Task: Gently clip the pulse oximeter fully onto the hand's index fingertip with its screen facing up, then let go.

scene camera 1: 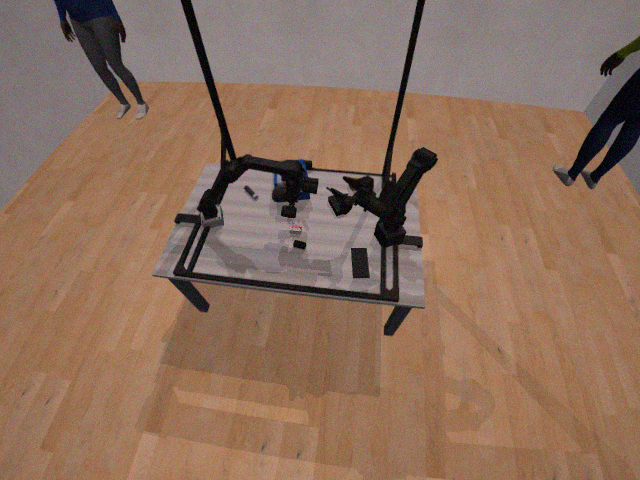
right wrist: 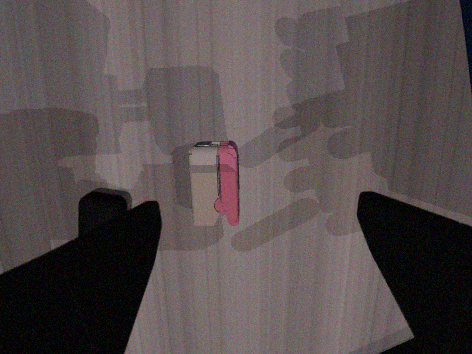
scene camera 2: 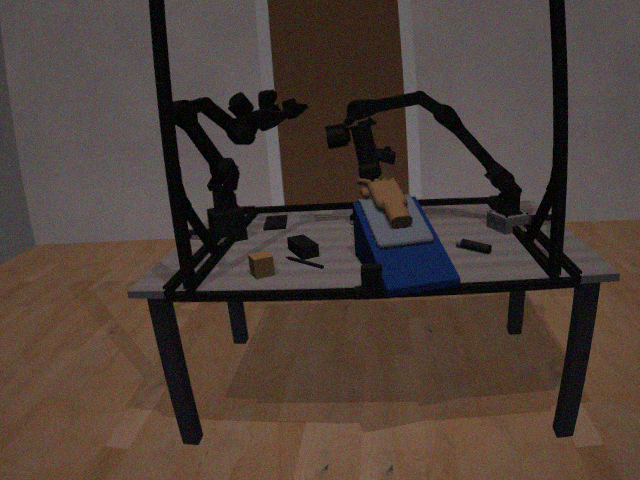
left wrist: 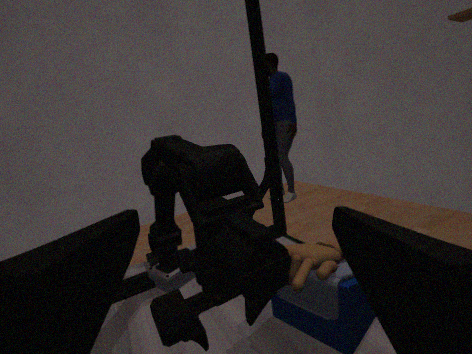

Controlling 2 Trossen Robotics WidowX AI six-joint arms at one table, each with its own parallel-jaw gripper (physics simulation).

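Places are measured from the left arm's base along level axes (x right, y ahead, z up), in centimetres.
Pixels of known places: left gripper, fingertip midpoint: (scene camera 1: 337,182) (scene camera 2: 299,109) (left wrist: 237,218); right gripper, fingertip midpoint: (right wrist: 259,208) (left wrist: 228,335); left arm's base, link origin: (scene camera 1: 391,227) (scene camera 2: 225,209); right arm's base, link origin: (scene camera 1: 210,213) (scene camera 2: 508,212) (left wrist: 170,265).
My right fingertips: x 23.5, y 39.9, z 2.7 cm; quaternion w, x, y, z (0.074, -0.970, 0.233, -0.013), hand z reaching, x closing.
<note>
Ahead of a thing's pixels: the offset from my right fingertips to its top centre. "spot": to the spot under its first point.
The white and pink pulse oximeter @(dx -3.1, dy -0.6, dz -9.0 cm) (scene camera 1: 295,228) (right wrist: 205,192) rests on the table, white and pink halves side by side; I cannot make out its screen. The tan hand @(spot: dx +22.8, dy -8.0, dz +4.0 cm) (scene camera 2: 390,198) (left wrist: 315,256) lies on a grey pad on the blue wedge (scene camera 2: 418,268) (left wrist: 310,320), with no oximeter visible on it; scene camera 1 hides the hand behind the right arm. My right gripper (right wrist: 259,208) is open, pointing down above the oximeter, which shows between its fingers, nearer one finger, and ungripped. My left gripper (scene camera 1: 337,184) is open and empty, raised above the table, apart from hand and oximeter.
A small black block @(dx -12.3, dy +0.5, dz -8.9 cm) (scene camera 1: 299,244) (right wrist: 102,210) sits near the oximeter. A black slab @(dx -30.4, dy -21.8, dz -11.3 cm) (scene camera 1: 360,262) (scene camera 2: 275,222), dark cylinder @(dx +29.4, dy +13.6, dz -9.4 cm) (scene camera 1: 250,192) (scene camera 2: 474,245), black box @(dx +3.6, dy -25.1, dz -8.6 cm) (scene camera 2: 303,246), pen @(dx +11.6, dy -28.2, dz -11.2 cm) (scene camera 2: 305,262) and tan cube @(dx +13.1, dy -39.7, dz -7.1 cm) (scene camera 2: 261,264) also lie on the table. Black frame posts (scene camera 2: 558,129) rise beside the arms.
</note>
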